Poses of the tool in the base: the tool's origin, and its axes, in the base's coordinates. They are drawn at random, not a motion.
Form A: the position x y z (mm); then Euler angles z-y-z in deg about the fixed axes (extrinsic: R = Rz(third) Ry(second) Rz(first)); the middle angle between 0 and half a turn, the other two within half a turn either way.
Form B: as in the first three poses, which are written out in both.
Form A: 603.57, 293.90, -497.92, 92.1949, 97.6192, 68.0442
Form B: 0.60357, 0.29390, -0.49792, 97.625, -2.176, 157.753
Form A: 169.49, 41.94, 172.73, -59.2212, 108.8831, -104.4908
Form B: 0.16949, 0.04194, 0.17273, -111.709, 28.959, 154.598
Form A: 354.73, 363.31, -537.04, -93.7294, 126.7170, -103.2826
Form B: 0.35473, 0.36331, -0.53704, -126.775, -2.989, 168.949
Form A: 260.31, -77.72, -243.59, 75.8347, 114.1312, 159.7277
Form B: 0.26031, -0.07772, -0.24359, 114.798, 12.905, -104.381
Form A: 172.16, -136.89, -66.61, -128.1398, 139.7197, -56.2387
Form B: 0.17216, -0.13689, -0.06661, -146.315, -23.533, -115.315
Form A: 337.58, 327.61, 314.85, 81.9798, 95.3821, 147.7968
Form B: 0.33758, 0.32761, 0.31485, 95.435, 7.985, -121.446
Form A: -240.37, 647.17, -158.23, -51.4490, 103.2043, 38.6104
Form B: -0.24037, 0.64717, -0.15823, -106.700, 37.354, -61.706
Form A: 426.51, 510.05, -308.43, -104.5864, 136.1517, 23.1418
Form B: 0.42651, 0.51005, -0.30843, -137.089, -10.047, -56.229
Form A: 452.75, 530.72, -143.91, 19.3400, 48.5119, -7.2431
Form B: 0.45275, 0.53072, -0.14391, 20.530, 44.977, 20.672
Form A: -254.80, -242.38, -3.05, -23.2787, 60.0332, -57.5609
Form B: -0.25480, -0.24238, -0.00305, -34.428, 52.730, -98.300
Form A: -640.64, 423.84, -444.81, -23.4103, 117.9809, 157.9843
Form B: -0.64064, 0.42384, -0.44481, -143.209, 54.136, 20.685
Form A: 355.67, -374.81, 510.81, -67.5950, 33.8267, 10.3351
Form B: 0.35567, -0.37481, 0.51081, -31.780, 12.250, -60.759
